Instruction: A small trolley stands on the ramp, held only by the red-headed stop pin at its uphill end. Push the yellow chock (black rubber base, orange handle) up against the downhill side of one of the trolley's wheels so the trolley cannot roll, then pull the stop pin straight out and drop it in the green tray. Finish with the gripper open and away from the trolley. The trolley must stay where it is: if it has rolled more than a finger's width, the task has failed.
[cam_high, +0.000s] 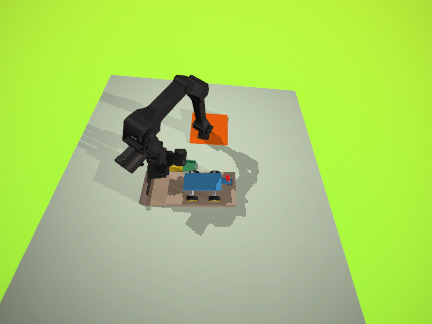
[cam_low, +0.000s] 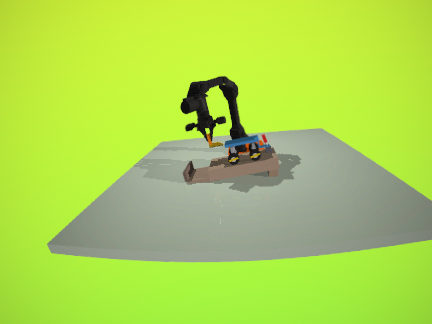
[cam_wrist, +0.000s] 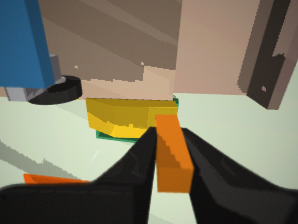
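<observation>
Now: gripper tip 260 mm to the right of the red-headed stop pin, 20 mm above it and 10 mm short of it. Also, from my gripper tip: yellow chock (20 mm to the left, 10 mm below); then raised lip (120 mm below, 100 mm to the right, 70 mm ahead); then blue trolley (160 mm to the left, 40 mm below, 40 mm ahead).
</observation>
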